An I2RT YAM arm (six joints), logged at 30 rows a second.
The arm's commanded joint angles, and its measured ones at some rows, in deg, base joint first. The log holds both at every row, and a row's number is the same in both.
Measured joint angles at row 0: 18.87 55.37 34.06 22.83 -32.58 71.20
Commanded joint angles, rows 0 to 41: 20.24 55.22 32.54 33.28 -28.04 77.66; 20.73 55.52 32.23 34.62 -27.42 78.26; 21.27 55.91 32.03 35.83 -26.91 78.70; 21.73 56.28 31.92 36.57 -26.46 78.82; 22.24 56.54 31.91 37.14 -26.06 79.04; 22.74 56.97 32.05 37.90 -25.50 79.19; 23.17 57.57 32.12 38.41 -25.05 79.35; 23.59 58.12 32.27 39.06 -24.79 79.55; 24.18 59.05 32.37 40.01 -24.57 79.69; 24.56 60.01 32.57 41.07 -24.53 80.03; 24.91 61.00 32.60 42.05 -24.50 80.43; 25.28 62.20 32.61 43.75 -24.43 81.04; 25.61 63.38 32.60 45.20 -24.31 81.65; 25.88 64.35 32.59 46.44 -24.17 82.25; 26.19 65.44 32.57 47.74 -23.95 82.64; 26.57 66.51 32.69 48.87 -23.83 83.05; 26.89 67.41 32.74 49.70 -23.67 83.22; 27.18 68.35 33.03 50.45 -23.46 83.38; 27.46 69.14 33.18 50.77 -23.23 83.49; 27.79 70.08 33.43 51.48 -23.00 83.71; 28.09 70.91 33.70 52.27 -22.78 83.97; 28.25 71.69 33.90 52.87 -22.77 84.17; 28.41 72.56 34.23 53.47 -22.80 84.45; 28.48 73.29 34.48 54.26 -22.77 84.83; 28.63 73.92 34.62 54.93 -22.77 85.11; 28.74 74.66 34.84 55.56 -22.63 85.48; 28.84 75.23 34.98 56.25 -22.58 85.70; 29.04 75.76 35.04 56.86 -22.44 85.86; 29.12 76.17 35.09 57.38 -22.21 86.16; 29.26 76.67 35.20 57.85 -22.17 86.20; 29.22 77.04 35.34 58.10 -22.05 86.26; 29.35 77.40 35.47 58.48 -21.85 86.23; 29.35 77.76 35.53 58.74 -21.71 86.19; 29.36 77.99 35.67 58.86 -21.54 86.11; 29.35 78.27 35.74 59.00 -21.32 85.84; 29.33 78.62 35.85 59.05 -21.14 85.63; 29.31 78.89 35.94 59.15 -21.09 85.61; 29.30 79.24 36.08 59.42 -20.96 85.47; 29.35 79.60 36.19 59.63 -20.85 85.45; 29.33 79.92 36.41 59.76 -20.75 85.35; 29.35 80.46 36.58 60.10 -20.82 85.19; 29.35 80.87 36.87 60.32 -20.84 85.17
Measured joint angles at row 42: 29.02 79.81 34.26 56.45 -22.41 84.42
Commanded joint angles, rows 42 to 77: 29.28 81.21 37.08 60.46 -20.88 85.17; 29.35 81.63 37.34 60.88 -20.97 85.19; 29.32 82.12 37.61 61.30 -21.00 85.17; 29.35 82.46 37.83 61.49 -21.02 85.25; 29.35 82.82 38.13 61.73 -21.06 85.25; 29.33 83.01 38.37 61.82 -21.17 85.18; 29.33 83.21 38.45 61.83 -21.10 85.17; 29.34 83.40 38.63 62.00 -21.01 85.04; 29.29 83.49 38.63 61.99 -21.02 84.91; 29.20 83.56 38.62 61.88 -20.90 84.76; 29.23 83.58 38.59 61.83 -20.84 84.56; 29.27 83.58 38.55 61.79 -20.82 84.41; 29.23 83.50 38.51 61.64 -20.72 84.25; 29.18 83.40 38.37 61.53 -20.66 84.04; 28.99 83.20 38.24 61.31 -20.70 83.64; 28.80 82.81 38.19 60.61 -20.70 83.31; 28.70 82.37 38.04 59.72 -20.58 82.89; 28.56 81.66 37.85 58.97 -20.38 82.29; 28.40 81.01 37.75 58.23 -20.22 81.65; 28.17 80.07 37.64 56.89 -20.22 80.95; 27.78 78.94 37.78 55.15 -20.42 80.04; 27.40 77.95 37.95 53.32 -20.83 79.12; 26.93 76.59 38.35 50.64 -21.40 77.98; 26.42 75.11 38.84 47.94 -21.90 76.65; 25.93 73.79 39.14 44.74 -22.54 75.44; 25.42 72.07 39.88 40.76 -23.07 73.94; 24.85 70.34 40.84 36.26 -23.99 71.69; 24.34 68.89 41.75 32.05 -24.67 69.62; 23.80 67.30 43.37 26.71 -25.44 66.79; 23.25 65.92 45.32 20.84 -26.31 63.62; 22.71 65.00 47.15 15.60 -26.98 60.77; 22.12 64.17 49.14 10.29 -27.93 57.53; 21.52 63.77 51.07 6.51 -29.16 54.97; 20.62 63.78 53.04 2.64 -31.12 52.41; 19.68 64.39 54.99 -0.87 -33.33 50.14; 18.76 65.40 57.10 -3.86 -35.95 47.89
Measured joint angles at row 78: 20.38 65.52 51.96 9.26 -28.67 58.54
